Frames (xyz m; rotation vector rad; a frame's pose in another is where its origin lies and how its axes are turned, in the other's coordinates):
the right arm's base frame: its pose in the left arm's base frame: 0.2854 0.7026 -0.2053 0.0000 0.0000 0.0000
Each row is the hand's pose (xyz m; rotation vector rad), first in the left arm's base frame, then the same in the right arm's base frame.
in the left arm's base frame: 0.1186 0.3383 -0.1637 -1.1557 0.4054 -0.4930
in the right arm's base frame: -0.1668 -0.3643 0.0416 -1.1557 0.4054 -0.4930
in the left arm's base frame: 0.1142 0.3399 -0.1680 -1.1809 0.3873 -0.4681
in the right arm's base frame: -0.1712 -0.3627 0.0373 -1.1809 0.3873 -0.4681
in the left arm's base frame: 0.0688 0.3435 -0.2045 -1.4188 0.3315 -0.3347
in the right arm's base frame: -0.2166 -0.3591 0.0008 -1.4188 0.3315 -0.3347
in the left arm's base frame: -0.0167 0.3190 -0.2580 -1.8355 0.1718 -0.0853
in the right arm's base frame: -0.3021 -0.3836 -0.0527 -1.8355 0.1718 -0.0853
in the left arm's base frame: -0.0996 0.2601 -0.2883 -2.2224 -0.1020 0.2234
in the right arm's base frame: -0.3850 -0.4425 -0.0830 -2.2224 -0.1020 0.2234
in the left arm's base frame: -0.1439 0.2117 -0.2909 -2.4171 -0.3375 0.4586
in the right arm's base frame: -0.4293 -0.4909 -0.0856 -2.4171 -0.3375 0.4586
